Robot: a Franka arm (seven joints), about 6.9 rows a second.
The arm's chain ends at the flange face. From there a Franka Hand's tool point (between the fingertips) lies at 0.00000 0.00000 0.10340 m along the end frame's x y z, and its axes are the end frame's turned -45 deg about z.
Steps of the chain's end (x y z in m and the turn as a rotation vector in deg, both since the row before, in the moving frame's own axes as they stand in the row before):
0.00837 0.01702 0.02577 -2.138 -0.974 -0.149
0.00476 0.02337 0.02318 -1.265 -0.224 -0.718
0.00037 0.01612 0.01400 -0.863 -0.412 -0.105
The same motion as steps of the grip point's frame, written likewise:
-0.01008 0.01944 0.02568 -0.823 -2.201 -0.149
-0.01505 0.02123 0.02315 -0.736 -1.053 -0.718
-0.01276 0.01224 0.01399 -0.319 -0.902 -0.105

